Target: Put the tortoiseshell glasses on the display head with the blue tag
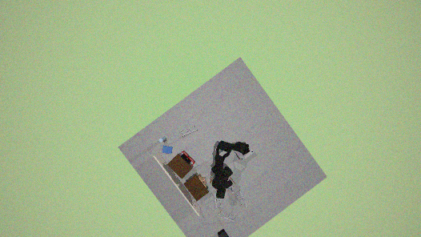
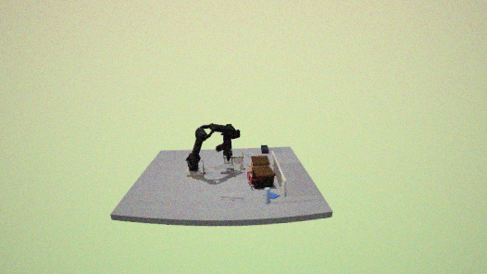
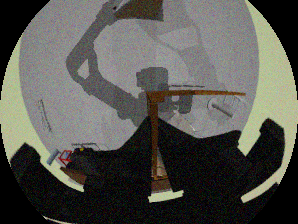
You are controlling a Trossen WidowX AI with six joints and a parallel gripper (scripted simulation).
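Right now my gripper tip is 8 cm to the right of the white block, 7 cm short of it and 7 cm above it. Also, from my gripper tip: blue tag (37 cm to the right, 30 cm ahead, 10 cm below); white panel (35 cm ahead, 10 cm to the right, 5 cm below); display head (21 cm ahead, 4 cm below).
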